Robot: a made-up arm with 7 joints.
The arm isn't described. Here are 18 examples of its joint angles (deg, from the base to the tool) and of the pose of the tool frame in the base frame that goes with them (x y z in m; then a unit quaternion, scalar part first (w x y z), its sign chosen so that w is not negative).
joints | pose
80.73 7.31 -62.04 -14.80 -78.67 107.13 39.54 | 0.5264 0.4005 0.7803 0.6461 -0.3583 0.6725 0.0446
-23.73 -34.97 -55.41 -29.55 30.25 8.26 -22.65 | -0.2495 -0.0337 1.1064 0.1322 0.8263 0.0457 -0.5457
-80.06 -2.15 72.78 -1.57 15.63 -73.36 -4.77 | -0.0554 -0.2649 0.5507 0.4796 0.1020 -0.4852 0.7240
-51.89 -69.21 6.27 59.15 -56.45 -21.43 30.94 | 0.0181 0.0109 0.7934 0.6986 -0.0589 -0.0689 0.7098
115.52 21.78 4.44 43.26 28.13 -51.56 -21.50 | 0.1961 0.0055 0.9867 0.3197 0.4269 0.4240 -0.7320
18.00 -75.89 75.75 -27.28 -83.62 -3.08 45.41 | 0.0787 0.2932 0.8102 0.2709 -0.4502 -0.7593 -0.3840
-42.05 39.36 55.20 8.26 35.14 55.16 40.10 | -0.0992 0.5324 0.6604 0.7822 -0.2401 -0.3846 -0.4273
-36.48 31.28 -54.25 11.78 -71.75 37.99 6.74 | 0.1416 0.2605 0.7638 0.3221 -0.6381 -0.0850 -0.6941
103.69 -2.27 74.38 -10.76 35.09 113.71 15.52 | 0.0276 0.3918 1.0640 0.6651 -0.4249 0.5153 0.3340
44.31 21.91 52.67 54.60 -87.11 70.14 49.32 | 0.3000 0.6275 0.8853 0.2086 -0.2288 -0.3748 -0.8739
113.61 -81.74 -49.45 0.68 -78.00 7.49 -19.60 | 0.3115 0.1549 0.5697 0.2850 0.3814 0.8016 -0.3617
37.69 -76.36 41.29 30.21 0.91 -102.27 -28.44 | -0.2404 0.4324 1.0454 0.9405 -0.2558 0.1730 0.1420
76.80 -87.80 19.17 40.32 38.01 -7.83 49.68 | -0.2165 -0.1434 0.8732 0.4519 0.8019 0.2123 -0.3281
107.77 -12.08 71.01 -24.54 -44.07 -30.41 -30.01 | 0.2452 -0.3619 0.7518 0.2980 0.8799 0.3286 0.1705
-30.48 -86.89 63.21 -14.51 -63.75 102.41 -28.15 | 0.0625 0.2049 0.5607 0.0466 0.5379 0.7629 0.3555
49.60 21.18 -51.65 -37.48 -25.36 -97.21 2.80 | 0.4005 -0.4193 0.6205 0.1787 0.6915 0.6479 -0.2648
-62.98 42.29 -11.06 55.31 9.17 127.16 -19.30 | -0.0797 0.6673 0.9787 0.8081 -0.1038 -0.1427 -0.5620
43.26 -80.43 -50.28 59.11 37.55 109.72 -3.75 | -0.3203 -0.0964 0.4438 0.4331 0.8231 -0.3152 0.1884
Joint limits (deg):
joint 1: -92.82..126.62
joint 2: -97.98..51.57
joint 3: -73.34..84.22
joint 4: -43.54..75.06
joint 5: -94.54..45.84
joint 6: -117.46..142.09
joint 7: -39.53..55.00
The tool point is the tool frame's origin. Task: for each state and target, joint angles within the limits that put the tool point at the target. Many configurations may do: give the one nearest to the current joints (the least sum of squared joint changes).
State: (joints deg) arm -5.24 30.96 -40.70 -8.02 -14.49 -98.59 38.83
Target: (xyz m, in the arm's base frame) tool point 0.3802 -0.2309 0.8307
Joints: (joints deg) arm 5.07 37.61 -66.30 -8.41 16.80 -117.46 22.96
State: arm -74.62 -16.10 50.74 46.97 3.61 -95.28 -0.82
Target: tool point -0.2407 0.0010 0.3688
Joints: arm -70.61 -16.39 47.99 17.40 -3.69 -98.45 -6.43
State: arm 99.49 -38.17 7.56 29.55 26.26 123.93 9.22
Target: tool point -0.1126 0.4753 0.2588
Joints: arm 70.82 -35.13 10.76 74.95 26.54 117.58 0.59
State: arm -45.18 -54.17 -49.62 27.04 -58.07 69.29 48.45
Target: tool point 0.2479 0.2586 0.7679
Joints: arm -65.34 -44.83 -42.41 11.67 -76.80 46.17 27.54
